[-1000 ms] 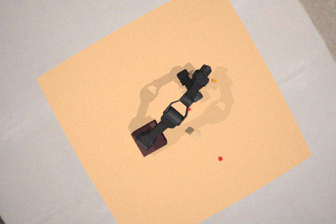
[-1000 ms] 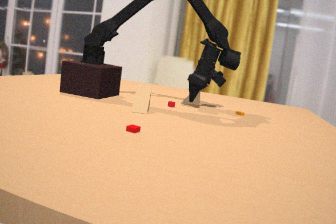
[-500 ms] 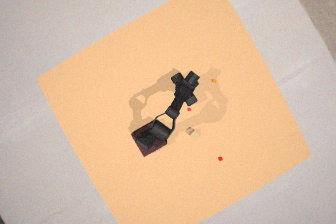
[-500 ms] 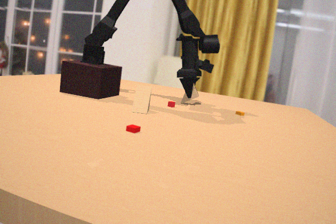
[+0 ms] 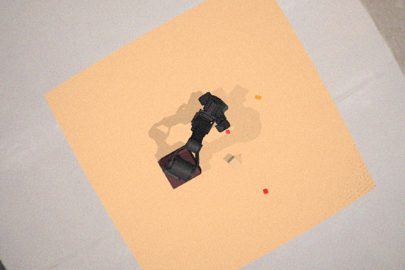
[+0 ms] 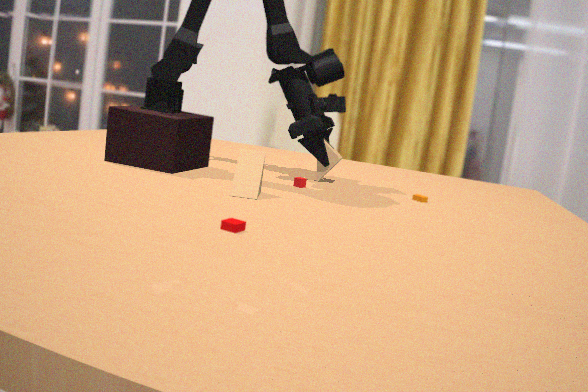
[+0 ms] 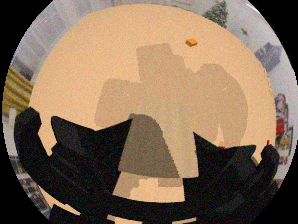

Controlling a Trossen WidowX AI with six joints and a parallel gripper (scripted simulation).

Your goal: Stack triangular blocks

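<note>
The tan triangular block is 1 cm above my gripper tip. The rest, counted from my gripper tip: small orange cube 18 cm ahead, 8 cm to the right, 3 cm below.
</note>
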